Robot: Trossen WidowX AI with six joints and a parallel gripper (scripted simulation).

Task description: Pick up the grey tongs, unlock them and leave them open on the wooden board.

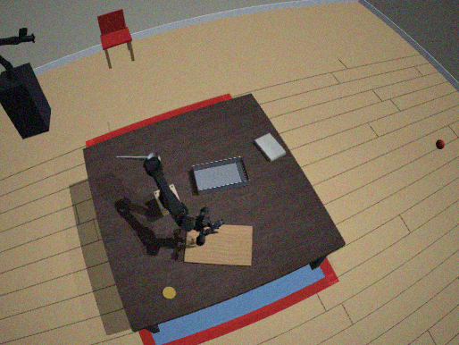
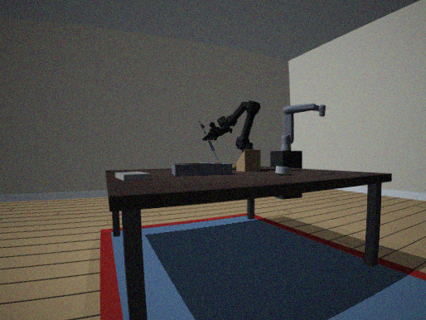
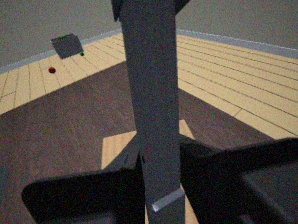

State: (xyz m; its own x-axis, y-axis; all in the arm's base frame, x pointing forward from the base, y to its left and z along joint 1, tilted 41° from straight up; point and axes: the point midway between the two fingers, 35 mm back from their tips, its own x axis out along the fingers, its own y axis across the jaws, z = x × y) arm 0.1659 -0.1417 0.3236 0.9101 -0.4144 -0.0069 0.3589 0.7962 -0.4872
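Now: gripper tip 1 cm to the right of the wooden board and 21 cm above it. From my gripper tip the other things lie so: yellow disc (33 cm behind, 20 cm to the right, 21 cm below); grey roasting tin (13 cm ahead, 42 cm to the left, 19 cm below); white block (50 cm ahead, 55 cm to the left, 20 cm below).
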